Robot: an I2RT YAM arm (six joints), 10 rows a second.
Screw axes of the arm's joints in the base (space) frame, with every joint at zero. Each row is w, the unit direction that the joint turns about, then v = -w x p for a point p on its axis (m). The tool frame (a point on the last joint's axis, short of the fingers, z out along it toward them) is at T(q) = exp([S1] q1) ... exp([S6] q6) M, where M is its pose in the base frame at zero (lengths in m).
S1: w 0 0 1 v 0 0 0
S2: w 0 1 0 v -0.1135 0 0.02
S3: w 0 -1 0 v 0.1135 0 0.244
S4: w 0 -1 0 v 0.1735 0 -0.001
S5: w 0 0 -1 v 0 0.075 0
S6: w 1 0 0 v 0 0.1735 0
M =
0 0 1 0.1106
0 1 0 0
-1 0 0 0.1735
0 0 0 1
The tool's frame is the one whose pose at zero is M.
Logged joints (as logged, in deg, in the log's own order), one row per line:
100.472, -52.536, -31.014, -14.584, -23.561, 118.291
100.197, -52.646, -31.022, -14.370, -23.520, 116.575
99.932, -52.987, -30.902, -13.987, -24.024, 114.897
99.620, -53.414, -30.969, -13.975, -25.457, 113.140
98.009, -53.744, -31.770, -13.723, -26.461, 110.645
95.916, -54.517, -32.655, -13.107, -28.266, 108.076
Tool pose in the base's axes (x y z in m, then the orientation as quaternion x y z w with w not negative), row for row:
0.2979, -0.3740, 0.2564, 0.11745, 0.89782, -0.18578, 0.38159
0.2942, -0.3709, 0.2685, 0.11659, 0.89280, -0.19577, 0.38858
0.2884, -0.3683, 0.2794, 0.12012, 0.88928, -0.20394, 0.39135
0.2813, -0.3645, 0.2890, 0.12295, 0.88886, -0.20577, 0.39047
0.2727, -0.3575, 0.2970, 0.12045, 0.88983, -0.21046, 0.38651
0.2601, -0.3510, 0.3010, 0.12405, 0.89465, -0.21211, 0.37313
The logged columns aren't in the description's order. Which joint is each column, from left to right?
Columns, left to right: q3, q1, q6, q5, q4, q2.
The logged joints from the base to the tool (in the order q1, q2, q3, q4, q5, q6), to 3 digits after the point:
-52.536, 118.291, 100.472, -23.561, -14.584, -31.014
-52.646, 116.575, 100.197, -23.520, -14.370, -31.022
-52.987, 114.897, 99.932, -24.024, -13.987, -30.902
-53.414, 113.140, 99.620, -25.457, -13.975, -30.969
-53.744, 110.645, 98.009, -26.461, -13.723, -31.770
-54.517, 108.076, 95.916, -28.266, -13.107, -32.655

